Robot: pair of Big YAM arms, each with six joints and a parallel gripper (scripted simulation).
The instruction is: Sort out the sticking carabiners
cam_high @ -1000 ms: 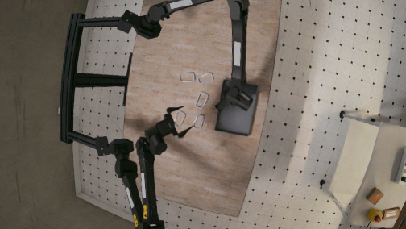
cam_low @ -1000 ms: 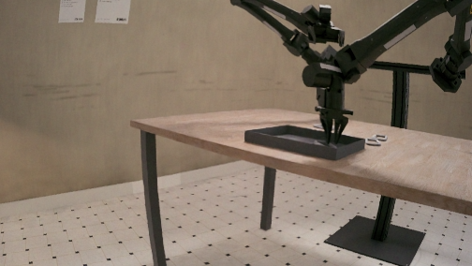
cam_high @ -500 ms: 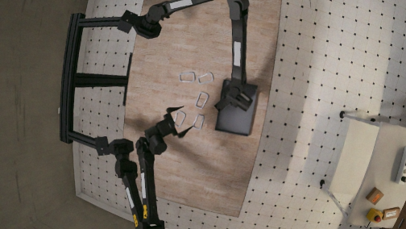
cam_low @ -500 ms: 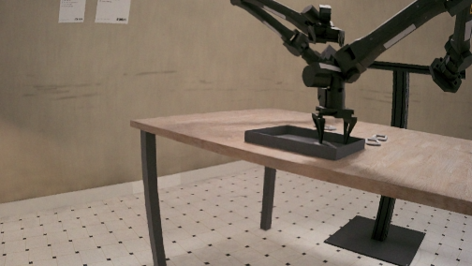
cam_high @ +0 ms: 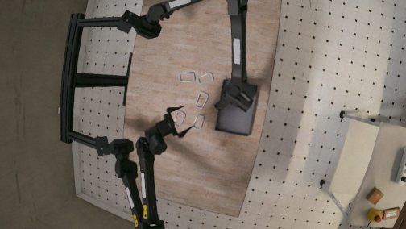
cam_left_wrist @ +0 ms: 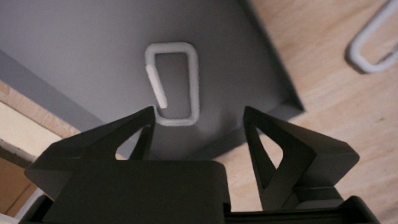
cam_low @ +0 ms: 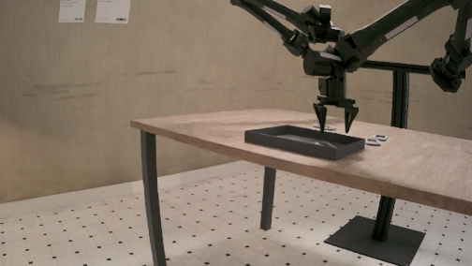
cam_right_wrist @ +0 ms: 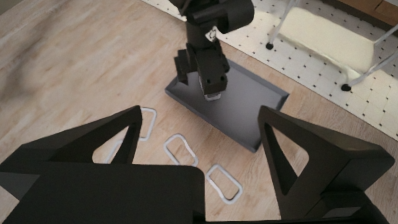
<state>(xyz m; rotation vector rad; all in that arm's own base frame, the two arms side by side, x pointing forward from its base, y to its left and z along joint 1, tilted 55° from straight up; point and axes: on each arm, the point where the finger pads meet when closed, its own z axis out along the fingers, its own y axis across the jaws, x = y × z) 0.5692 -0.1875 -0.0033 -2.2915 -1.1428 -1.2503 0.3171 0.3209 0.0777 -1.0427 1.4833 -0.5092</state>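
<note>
Right now my left hand is 30 mm short of the grey tray, 70 mm to the left of it and 40 mm above it.
</note>
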